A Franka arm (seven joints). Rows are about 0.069 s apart.
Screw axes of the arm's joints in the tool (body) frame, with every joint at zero. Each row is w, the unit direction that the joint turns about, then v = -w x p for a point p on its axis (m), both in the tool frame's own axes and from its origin. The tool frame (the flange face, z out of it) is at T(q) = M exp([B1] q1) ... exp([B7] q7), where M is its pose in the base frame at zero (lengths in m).
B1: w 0 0 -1 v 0 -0.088 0
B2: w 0 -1 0 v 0.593 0 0.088
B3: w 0 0 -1 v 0 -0.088 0
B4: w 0 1 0 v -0.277 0 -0.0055
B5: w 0 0 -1 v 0 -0.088 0
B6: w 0 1 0 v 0.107 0 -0.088
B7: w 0 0 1 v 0 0 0
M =
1 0 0 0.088
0 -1 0 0
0 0 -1 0.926
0 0 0 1
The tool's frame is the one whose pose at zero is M.
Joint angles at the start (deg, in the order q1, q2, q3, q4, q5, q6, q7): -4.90 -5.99 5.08 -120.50 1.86 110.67 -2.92
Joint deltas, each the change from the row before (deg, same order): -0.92 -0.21 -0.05 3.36 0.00 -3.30 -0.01; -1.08 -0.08 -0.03 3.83 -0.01 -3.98 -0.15; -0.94 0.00 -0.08 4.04 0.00 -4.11 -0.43; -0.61 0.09 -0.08 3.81 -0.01 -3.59 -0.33; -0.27 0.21 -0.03 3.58 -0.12 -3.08 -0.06
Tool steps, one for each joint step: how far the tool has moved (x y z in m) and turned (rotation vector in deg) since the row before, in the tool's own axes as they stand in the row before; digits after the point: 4 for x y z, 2 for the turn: 0.0019 0.0078 -0.0250 0.07 0.29 0.85; 0.0006 0.0090 -0.0269 0.09 -0.04 0.83; -0.0009 0.0082 -0.0278 0.10 -0.04 0.46; -0.0016 0.0052 -0.0257 0.06 0.15 0.24; -0.0016 0.0020 -0.0233 -0.09 0.29 0.12
